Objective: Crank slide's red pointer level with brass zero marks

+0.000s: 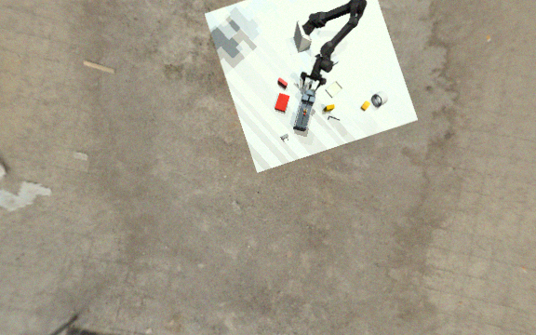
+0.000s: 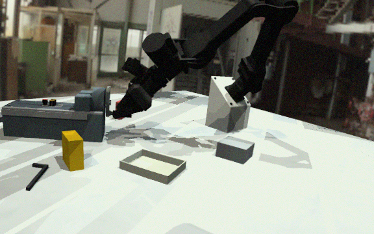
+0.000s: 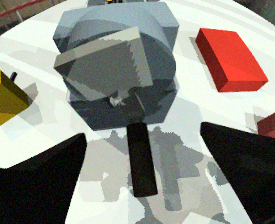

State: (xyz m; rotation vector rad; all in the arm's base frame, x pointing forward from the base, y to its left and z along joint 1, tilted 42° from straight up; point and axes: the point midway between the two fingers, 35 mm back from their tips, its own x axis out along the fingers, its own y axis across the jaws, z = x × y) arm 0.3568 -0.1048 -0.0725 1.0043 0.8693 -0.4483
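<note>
Now: the dark crank handle 2 cm to the left of my gripper tip and 1 cm behind it. Also, from my gripper tip: flat red block (21 cm to the right, 5 cm below, 2 cm behind); red pointer (15 cm ahead, 11 cm to the right, 2 cm above); yellow block (18 cm ahead, 9 cm to the left, 3 cm below).
</note>
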